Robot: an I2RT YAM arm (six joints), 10 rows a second.
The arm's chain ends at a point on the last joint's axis. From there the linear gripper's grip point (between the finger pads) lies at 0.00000 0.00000 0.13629 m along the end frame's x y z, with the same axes.
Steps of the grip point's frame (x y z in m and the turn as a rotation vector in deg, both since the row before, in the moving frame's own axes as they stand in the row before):
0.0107 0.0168 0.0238 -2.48 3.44 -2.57
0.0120 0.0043 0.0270 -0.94 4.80 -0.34
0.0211 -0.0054 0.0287 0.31 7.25 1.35
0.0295 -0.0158 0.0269 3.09 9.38 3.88
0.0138 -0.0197 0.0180 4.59 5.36 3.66
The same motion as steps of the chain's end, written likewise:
0.0024 0.0111 0.0242 -2.48 3.44 -2.57
0.0006 0.0021 0.0275 -0.94 4.80 -0.34
0.0039 -0.0049 0.0298 0.31 7.25 1.35
0.0071 -0.0092 0.0289 3.09 9.38 3.88
0.0007 -0.0092 0.0190 4.59 5.36 3.66

